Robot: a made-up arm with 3 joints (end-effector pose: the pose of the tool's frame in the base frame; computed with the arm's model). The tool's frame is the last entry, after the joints. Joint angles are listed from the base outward.
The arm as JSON. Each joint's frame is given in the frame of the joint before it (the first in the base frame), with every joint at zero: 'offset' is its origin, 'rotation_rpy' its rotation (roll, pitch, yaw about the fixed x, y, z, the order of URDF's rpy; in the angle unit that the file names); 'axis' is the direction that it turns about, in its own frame. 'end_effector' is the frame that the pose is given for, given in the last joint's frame.
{
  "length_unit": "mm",
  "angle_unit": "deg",
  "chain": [
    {
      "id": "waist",
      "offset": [
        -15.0,
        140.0,
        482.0
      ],
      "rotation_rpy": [
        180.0,
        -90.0,
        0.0
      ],
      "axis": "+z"
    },
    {
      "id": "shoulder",
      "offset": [
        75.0,
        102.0,
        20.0
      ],
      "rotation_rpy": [
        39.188,
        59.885,
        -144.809
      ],
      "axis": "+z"
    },
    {
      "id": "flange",
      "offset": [
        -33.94,
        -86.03,
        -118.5
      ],
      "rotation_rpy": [
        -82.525,
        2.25,
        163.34
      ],
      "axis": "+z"
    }
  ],
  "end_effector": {
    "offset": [
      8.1,
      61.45,
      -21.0
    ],
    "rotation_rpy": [
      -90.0,
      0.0,
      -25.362
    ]
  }
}
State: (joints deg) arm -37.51 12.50 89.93
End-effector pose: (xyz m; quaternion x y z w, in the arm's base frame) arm -0.1105 0.1301 0.7050 -0.2610 -0.7069 0.1342 0.6436
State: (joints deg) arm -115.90 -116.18 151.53
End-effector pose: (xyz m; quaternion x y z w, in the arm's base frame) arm 0.0423 0.3279 0.4893 0.1543 0.1751 0.6821 0.6930
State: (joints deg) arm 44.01 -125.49 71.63
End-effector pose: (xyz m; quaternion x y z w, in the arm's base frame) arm 0.0307 -0.0862 0.6010 0.3445 -0.4837 0.7319 0.3343
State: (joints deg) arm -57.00 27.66 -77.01
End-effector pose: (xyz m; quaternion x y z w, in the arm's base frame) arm -0.0252 0.2223 0.7506 -0.1886 0.4561 -0.3759 0.7843
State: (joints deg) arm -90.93 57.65 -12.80
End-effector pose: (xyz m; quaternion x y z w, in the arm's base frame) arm -0.1165 0.3683 0.6211 -0.4605 -0.2718 -0.3170 0.7833
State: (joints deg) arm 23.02 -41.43 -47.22
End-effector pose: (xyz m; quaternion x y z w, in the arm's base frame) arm 0.0277 -0.0540 0.6804 -0.0828 0.3604 0.3188 0.8727
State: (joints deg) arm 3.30 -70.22 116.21
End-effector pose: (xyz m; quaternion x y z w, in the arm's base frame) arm 0.0064 -0.0300 0.6651 0.3413 -0.6682 0.4480 0.4861
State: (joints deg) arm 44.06 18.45 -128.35
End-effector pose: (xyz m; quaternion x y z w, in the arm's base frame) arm -0.0032 -0.0988 0.4842 0.3155 0.8180 0.3228 0.3564
